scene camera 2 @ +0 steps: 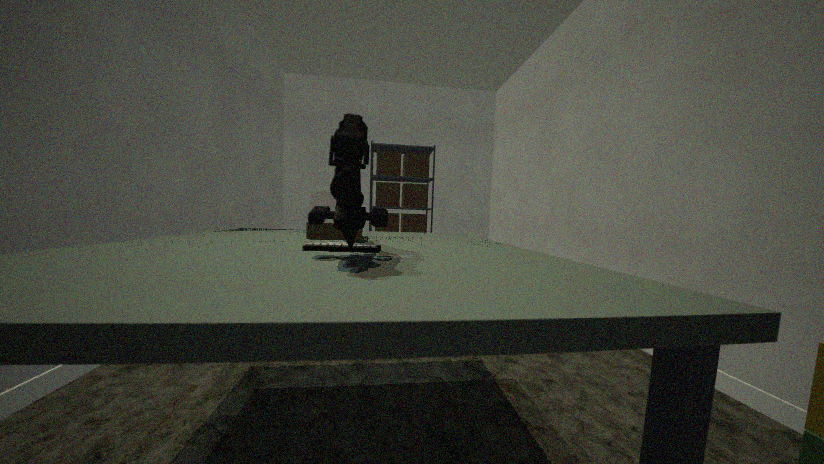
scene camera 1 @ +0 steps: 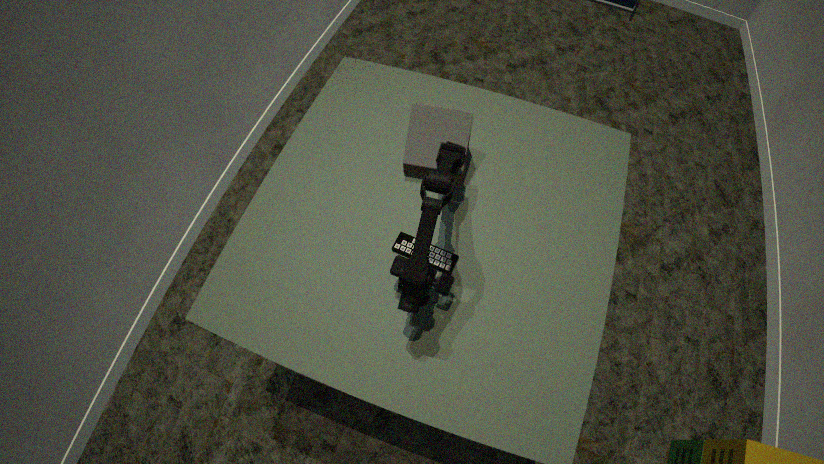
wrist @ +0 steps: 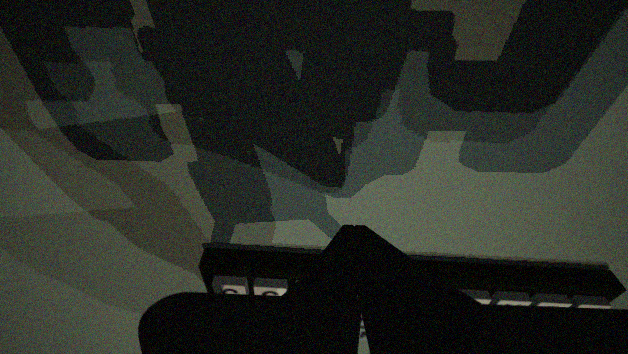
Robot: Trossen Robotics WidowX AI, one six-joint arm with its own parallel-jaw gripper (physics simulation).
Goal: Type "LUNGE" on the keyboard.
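Where they show: gripper, fingertip midpoint: (scene camera 2: 351,246) (wrist: 352,236); arm's base, link origin: (scene camera 1: 452,153).
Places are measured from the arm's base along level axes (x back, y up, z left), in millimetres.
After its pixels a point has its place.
A black keyboard (scene camera 1: 444,258) {x -340, y -87, z 112 mm} (scene camera 2: 314,248) {x -377, y -98, z -28 mm} (wrist: 525,276) {x -377, y -96, z -12 mm} with pale keys lies flat on the table under the arm. In the wrist view its long edge shows, with the tops of several keys left and right of the fingers; their letters are cut off. My gripper (scene camera 2: 351,244) {x -419, y -84, z 80 mm} (wrist: 352,236) {x -419, y -84, z 80 mm} is shut and empty, pointing down. Its tips are very low, at about the keyboard's height in scene camera 2, and they cover keys around the middle of the row in the wrist view. Which key is under them, and whether they touch it, is hidden. In scene camera 1 the arm hides the fingertips and the middle keys.
A pale block (scene camera 1: 437,129) {x 41, y 45, z -76 mm} stands beside the arm's base on the green-grey table (scene camera 1: 536,230) {x -110, y -104, z 362 mm} (scene camera 2: 518,338) {x -829, y -126, z 338 mm}. The arm's shadows fall around the keyboard. Beyond the table stands a shelf rack (scene camera 2: 403,148) with brown boxes. A yellow object (scene camera 1: 789,456) is at the lower right.
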